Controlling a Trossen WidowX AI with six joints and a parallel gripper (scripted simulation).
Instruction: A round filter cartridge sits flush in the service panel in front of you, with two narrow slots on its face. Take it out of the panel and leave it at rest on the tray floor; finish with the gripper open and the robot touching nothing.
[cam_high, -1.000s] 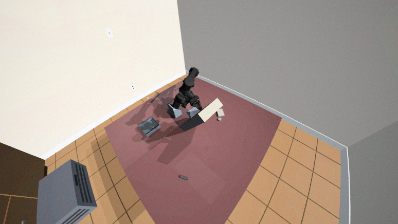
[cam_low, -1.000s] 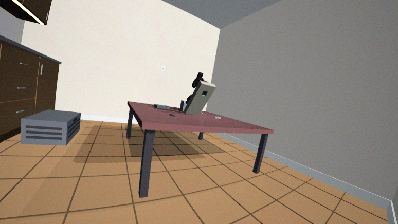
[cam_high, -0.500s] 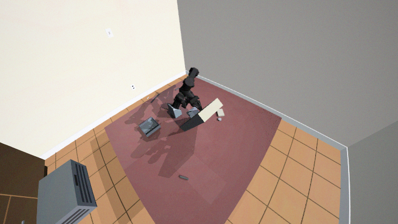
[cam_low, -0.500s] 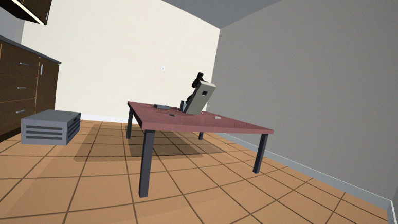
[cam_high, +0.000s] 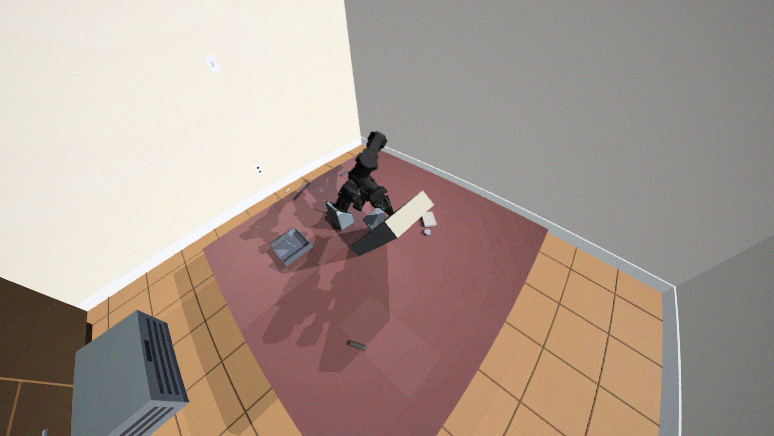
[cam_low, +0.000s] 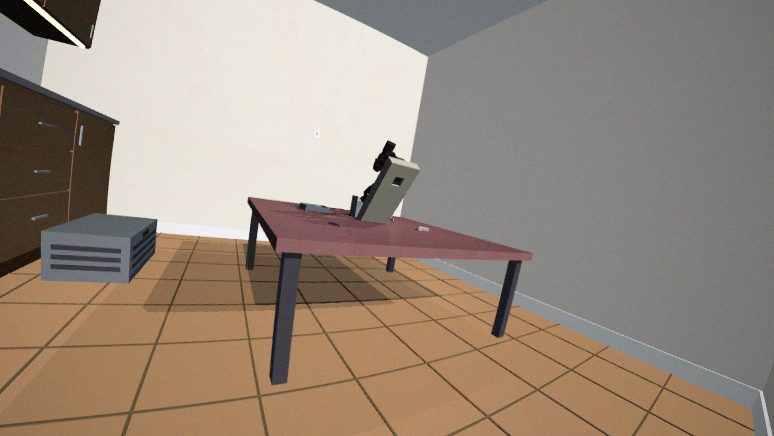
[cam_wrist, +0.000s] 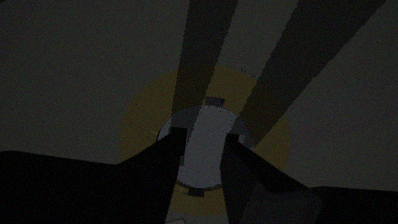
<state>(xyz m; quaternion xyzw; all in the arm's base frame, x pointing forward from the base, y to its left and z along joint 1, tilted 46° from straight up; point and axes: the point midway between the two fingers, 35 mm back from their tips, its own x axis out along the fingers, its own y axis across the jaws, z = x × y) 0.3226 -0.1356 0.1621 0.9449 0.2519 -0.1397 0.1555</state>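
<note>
My gripper tip is now 1 cm short of the round pale filter cartridge and 1 cm above it. Round my gripper tip: grey tray: 40 cm behind, 31 cm to the right, 27 cm below.
</note>
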